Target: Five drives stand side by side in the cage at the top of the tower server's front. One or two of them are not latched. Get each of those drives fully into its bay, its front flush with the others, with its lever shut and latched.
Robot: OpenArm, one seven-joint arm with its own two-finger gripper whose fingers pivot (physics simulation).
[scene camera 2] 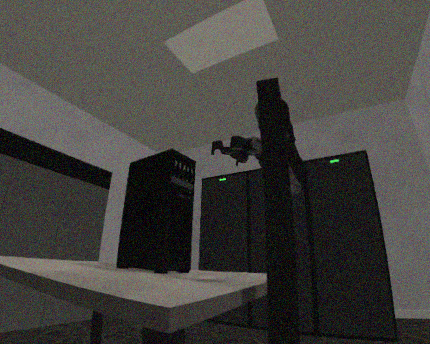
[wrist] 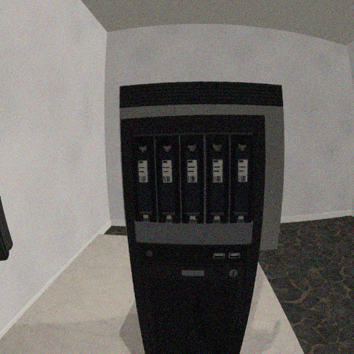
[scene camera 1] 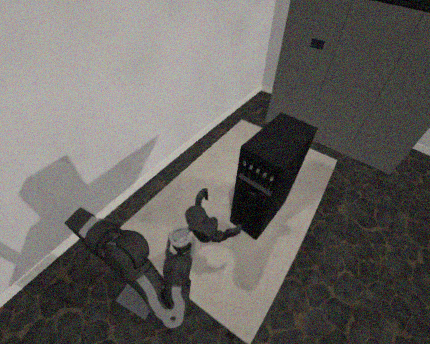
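Observation:
The black tower server point(scene camera 1: 272, 150) point(scene camera 2: 155, 215) point(wrist: 192, 310) stands upright, its front facing my gripper. In the wrist view five dark drives with pale labels stand side by side in the cage: the leftmost point(wrist: 144, 192), second point(wrist: 168, 192), middle point(wrist: 192, 194), fourth point(wrist: 217, 194) and rightmost point(wrist: 241, 192). Their fronts look nearly even and no lever visibly swings out; in this dim, grainy view I cannot tell which is unlatched. My gripper point(scene camera 1: 220, 211) point(scene camera 2: 226, 155) is open and empty, in front of the server and apart from it. One finger shows at the wrist view's left edge.
The server stands on a pale table point(scene camera 1: 220, 300) point(scene camera 2: 220, 295) point(wrist: 75, 280). A white wall point(scene camera 1: 125, 75) runs along one side. A grey cabinet point(scene camera 1: 350, 90) stands behind the server. Dark cabinets with green lights point(scene camera 2: 345, 225) stand beyond the arm in scene camera 2.

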